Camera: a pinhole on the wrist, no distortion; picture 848 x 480 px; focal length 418.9 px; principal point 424.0 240.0 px. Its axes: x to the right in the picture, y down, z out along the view. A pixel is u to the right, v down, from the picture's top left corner.
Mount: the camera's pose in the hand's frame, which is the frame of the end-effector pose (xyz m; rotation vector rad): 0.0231 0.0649 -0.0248 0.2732 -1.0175 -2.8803
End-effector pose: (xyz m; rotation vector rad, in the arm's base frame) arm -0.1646 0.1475 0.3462 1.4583 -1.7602 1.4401
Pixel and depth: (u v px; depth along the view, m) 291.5 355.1 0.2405
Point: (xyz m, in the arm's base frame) -0.2794 -0.0806 0.2386
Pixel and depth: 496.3 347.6 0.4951
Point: -0.2296 -0.1848 -0.0466
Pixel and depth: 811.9 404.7 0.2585
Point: -0.1211 0.0712 0.0084
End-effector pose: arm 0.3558 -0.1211 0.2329 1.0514 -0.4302 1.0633
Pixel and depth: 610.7 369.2 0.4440
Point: 0.1250 -0.5507 0.3244
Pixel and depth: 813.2 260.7 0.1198
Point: 0.2111 -0.2118 0.2377
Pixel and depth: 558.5 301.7 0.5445
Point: 0.0397 -0.5778 0.4008
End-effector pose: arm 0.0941 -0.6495 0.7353 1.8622 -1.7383 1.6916
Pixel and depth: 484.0 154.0 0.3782
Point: -0.0084 -0.8471 0.3781
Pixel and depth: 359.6 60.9 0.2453
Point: -0.0680 -0.8327 0.5301
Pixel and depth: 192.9 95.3 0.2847
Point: -0.0896 -0.9503 0.5693
